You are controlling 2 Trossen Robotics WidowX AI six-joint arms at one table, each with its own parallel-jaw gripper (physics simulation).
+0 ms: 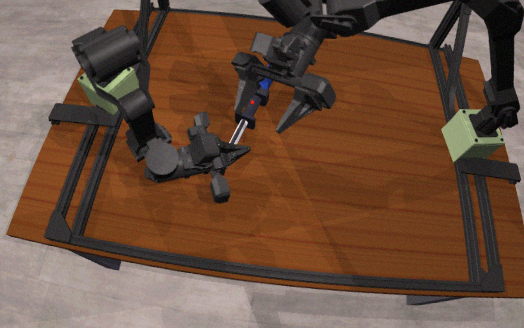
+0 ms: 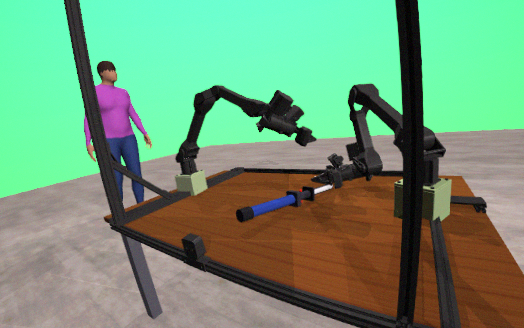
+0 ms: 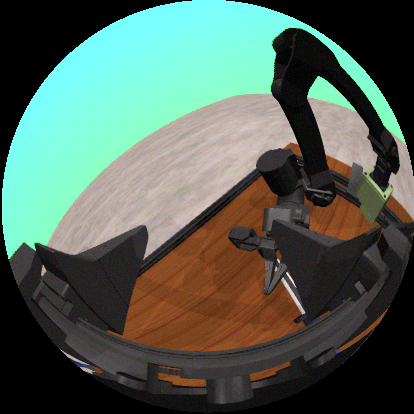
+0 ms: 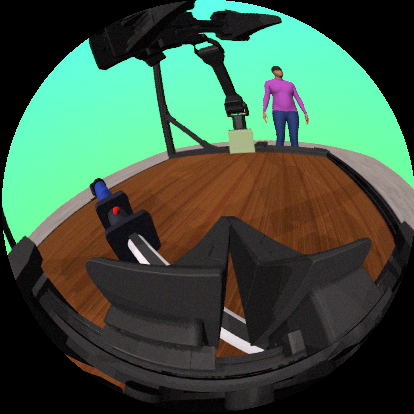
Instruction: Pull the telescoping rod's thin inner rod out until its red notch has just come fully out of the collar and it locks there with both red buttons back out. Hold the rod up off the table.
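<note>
The telescoping rod lies on the table. Its blue outer tube [image 1: 265,84] [image 2: 273,205] [image 4: 102,191] joins a dark flanged collar [image 1: 253,105] [image 2: 304,194], where a red button [image 1: 252,102] [image 4: 116,210] shows. The white-and-dark inner rod [image 1: 238,132] [image 2: 323,189] [image 3: 296,299] [image 4: 145,254] sticks out of the collar; its far end is hidden by my right gripper. No red notch can be made out. My right gripper [image 1: 248,148] [image 2: 314,179] [image 3: 266,294] [image 4: 226,222] is shut and empty beside and over the inner rod. My left gripper [image 1: 258,121] [image 3: 210,229] is wide open and empty, high above the rod.
The brown table [image 1: 380,200] [image 2: 240,265] has a dark metal frame [image 1: 280,268] along its edges, with upright posts [image 2: 409,150]. Green arm bases [image 1: 472,135] [image 2: 191,183] stand at its sides. A person [image 2: 116,112] [image 4: 284,97] stands beyond the table.
</note>
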